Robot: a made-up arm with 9 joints. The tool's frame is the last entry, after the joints. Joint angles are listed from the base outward.
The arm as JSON. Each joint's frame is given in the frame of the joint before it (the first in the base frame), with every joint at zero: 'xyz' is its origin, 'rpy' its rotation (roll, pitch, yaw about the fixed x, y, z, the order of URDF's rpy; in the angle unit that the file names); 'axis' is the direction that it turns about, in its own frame. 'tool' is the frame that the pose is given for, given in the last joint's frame.
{
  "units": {
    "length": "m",
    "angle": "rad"
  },
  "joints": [
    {
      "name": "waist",
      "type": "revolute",
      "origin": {
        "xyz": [
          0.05,
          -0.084,
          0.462
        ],
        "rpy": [
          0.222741,
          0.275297,
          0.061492
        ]
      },
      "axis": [
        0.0,
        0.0,
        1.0
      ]
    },
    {
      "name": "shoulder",
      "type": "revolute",
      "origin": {
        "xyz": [
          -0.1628,
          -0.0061,
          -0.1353
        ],
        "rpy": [
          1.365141,
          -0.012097,
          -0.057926
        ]
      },
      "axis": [
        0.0,
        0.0,
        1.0
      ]
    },
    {
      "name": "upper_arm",
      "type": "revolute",
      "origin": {
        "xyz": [
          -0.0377,
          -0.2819,
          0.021
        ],
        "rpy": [
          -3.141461,
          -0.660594,
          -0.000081
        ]
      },
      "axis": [
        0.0,
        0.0,
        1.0
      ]
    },
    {
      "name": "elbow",
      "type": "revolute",
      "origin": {
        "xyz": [
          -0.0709,
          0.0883,
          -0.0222
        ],
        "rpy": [
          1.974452,
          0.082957,
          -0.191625
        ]
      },
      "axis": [
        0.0,
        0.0,
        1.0
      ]
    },
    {
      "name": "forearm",
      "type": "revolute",
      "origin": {
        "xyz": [
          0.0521,
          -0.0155,
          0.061
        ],
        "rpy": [
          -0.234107,
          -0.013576,
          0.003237
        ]
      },
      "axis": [
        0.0,
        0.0,
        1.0
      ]
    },
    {
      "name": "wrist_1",
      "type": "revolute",
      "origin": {
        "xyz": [
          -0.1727,
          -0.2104,
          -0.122
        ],
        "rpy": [
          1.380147,
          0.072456,
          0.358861
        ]
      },
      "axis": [
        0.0,
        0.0,
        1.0
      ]
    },
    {
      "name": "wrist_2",
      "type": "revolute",
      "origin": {
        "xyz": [
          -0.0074,
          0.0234,
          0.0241
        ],
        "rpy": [
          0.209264,
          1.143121,
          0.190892
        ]
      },
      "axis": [
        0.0,
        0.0,
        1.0
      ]
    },
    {
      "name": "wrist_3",
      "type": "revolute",
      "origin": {
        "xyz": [
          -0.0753,
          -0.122,
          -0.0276
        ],
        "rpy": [
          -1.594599,
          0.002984,
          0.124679
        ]
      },
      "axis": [
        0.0,
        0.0,
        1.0
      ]
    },
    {
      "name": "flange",
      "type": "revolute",
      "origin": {
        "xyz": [
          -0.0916,
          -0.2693,
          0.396
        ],
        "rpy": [
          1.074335,
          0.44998,
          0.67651
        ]
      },
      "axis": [
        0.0,
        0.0,
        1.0
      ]
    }
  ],
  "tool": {
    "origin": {
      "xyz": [
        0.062,
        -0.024,
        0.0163
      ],
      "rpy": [
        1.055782,
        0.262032,
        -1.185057
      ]
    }
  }
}
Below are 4 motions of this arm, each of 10 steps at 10 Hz.
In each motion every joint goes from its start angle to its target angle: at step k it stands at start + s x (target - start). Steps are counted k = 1, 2, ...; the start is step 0. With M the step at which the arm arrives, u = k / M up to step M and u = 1 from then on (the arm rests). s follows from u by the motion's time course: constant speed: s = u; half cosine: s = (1 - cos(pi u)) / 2; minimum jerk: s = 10 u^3 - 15 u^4 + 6 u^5.
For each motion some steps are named. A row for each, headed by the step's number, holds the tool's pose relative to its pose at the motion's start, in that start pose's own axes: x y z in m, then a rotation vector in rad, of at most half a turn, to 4 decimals.
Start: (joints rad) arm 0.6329 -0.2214 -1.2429 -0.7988 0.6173 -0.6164 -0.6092 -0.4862 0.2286
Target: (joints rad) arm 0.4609 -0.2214 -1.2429 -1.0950 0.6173 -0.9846 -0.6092 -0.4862 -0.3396
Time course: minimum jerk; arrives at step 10
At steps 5, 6, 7, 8, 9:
5: 0.0498 -0.0105 -0.0018 0.1147 -0.0104 -0.3454
6: 0.0713 -0.0194 -0.0067 0.1353 -0.0104 -0.4697
7: 0.0904 -0.0287 -0.0131 0.1438 -0.0088 -0.5727
8: 0.1037 -0.0359 -0.0187 0.1450 -0.0068 -0.6413
9: 0.1100 -0.0395 -0.0217 0.1443 -0.0057 -0.6731

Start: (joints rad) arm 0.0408 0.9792 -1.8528 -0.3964 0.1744 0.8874 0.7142 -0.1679 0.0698
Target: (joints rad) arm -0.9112 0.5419 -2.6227 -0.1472 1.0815 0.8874 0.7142 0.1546 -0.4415
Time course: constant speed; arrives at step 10
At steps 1, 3, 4, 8, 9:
1: 0.0689 -0.0495 0.1307 -0.0988 0.1420 0.1266
3: 0.2749 -0.0834 0.3480 -0.2833 0.4147 0.3984
4: 0.3988 -0.0674 0.4251 -0.3665 0.5460 0.5434
8: 0.8708 0.1706 0.4855 -0.6130 1.0438 1.1770
9: 0.9537 0.2562 0.4456 -0.6479 1.1632 1.3459

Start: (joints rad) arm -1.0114 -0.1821 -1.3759 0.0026 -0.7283 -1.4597 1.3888 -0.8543 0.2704
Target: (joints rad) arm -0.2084 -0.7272 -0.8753 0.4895 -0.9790 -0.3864 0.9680 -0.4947 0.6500
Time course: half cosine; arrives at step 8
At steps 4, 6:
4: -0.0395 0.3679 -0.0936 -0.4833 0.1916 -0.4452
6: 0.0976 0.6382 -0.1967 -0.7752 0.5131 -0.8283

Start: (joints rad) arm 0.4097 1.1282 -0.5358 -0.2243 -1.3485 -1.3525 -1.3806 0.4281 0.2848
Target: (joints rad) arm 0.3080 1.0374 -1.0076 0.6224 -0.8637 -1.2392 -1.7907 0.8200 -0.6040
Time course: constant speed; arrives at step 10
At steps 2, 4, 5, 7, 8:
2: -0.0339 0.0106 -0.0043 0.1142 -0.2743 -0.3999
4: -0.0643 0.0080 -0.0052 0.2382 -0.5196 -0.7997
5: -0.0811 0.0010 -0.0056 0.3041 -0.6271 -1.0003
7: -0.1222 -0.0235 -0.0109 0.4448 -0.8022 -1.4038
8: -0.1476 -0.0399 -0.0182 0.5199 -0.8654 -1.6062

